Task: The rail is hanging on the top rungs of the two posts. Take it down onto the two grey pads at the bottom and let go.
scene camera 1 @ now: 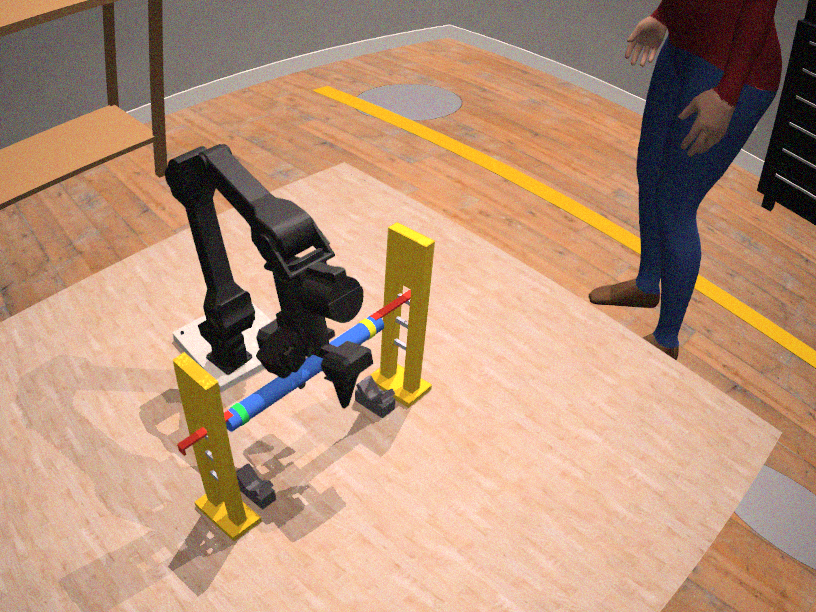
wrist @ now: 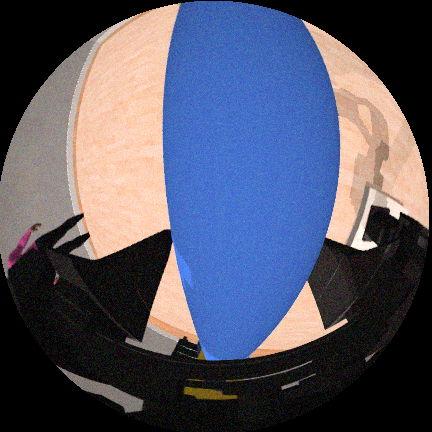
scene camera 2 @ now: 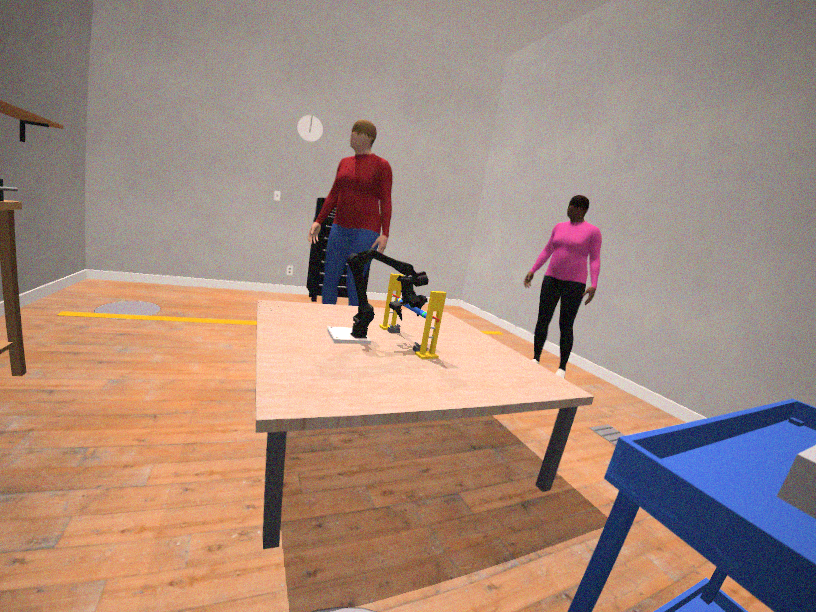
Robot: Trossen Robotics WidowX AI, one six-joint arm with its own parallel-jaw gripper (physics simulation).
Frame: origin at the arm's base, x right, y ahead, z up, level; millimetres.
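Seen in the pictures: gripper, fingertip midpoint: (scene camera 1: 323, 397) (scene camera 2: 409, 318); arm's base, origin of the base link: (scene camera 1: 229, 357) (wrist: 376, 223) (scene camera 2: 358, 336).
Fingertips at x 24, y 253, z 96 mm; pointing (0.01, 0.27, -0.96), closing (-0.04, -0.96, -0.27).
Pixels of each thing's top centre, then the offset from my fingertips to it. "spot": a spot on its surface instead. Level surfaces: height alone.
- rail, middle of its top: (wrist: 227, 332) (scene camera 1: 304, 362) (scene camera 2: 412, 304) dx +24, dy -12, dz +76 mm
- far yellow post, surface spot: (scene camera 1: 408, 263) (scene camera 2: 397, 282) spot: dx -179, dy +4, dz +143 mm
- far grey pad, middle of its top: (scene camera 1: 375, 386) (scene camera 2: 394, 324) dx -127, dy -4, dz -70 mm
- table, its level: dz -114 mm
The rail (scene camera 1: 270, 395) (scene camera 2: 413, 309) (wrist: 250, 150) is a blue tube with red ends, a green band and a yellow band. Its red ends rest at the top rungs of the near yellow post (scene camera 1: 204, 408) (scene camera 2: 437, 299) and the far yellow post (scene camera 1: 408, 263) (scene camera 2: 394, 286). My gripper (scene camera 1: 322, 393) (wrist: 233, 234) is open around the rail's middle, with one finger on each side and the tube between them. The near grey pad (scene camera 1: 255, 486) and the far grey pad (scene camera 1: 375, 397) sit low beside the post feet, bearing nothing. The wrist view does not show the pads.
The arm stands on a white base plate (scene camera 1: 191, 337) (scene camera 2: 339, 333) behind the rail. Lower rungs show beneath the rail in both posts. The table (scene camera 1: 593, 461) (scene camera 2: 369, 388) carries it all. A person in red (scene camera 1: 678, 197) (scene camera 2: 362, 191) and a blue cart (scene camera 2: 711, 487) stand off the table.
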